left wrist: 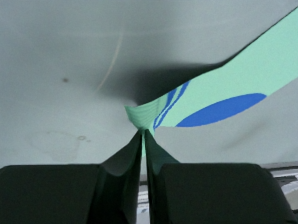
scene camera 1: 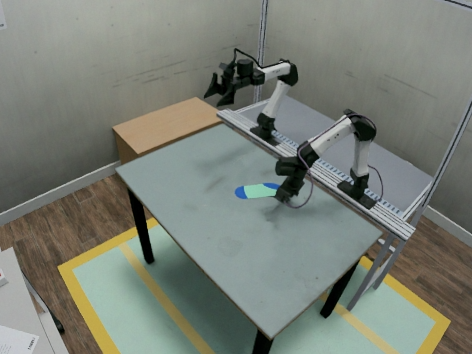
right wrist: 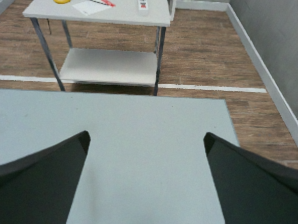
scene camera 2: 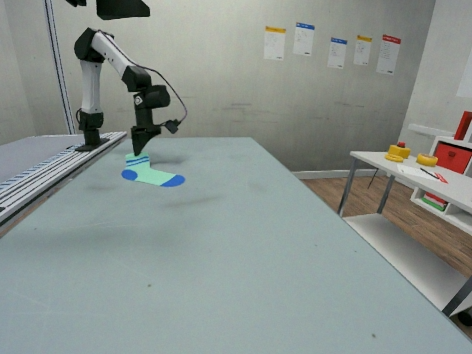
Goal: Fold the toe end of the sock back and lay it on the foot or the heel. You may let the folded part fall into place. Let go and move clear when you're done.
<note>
I see my left gripper [scene camera 2: 136, 155], my right gripper [scene camera 1: 209, 101] and a mint sock [scene camera 2: 137, 169].
My left gripper shows as well in the left wrist view [left wrist: 143, 132]. My right gripper is seen too in the right wrist view [right wrist: 147, 134].
</note>
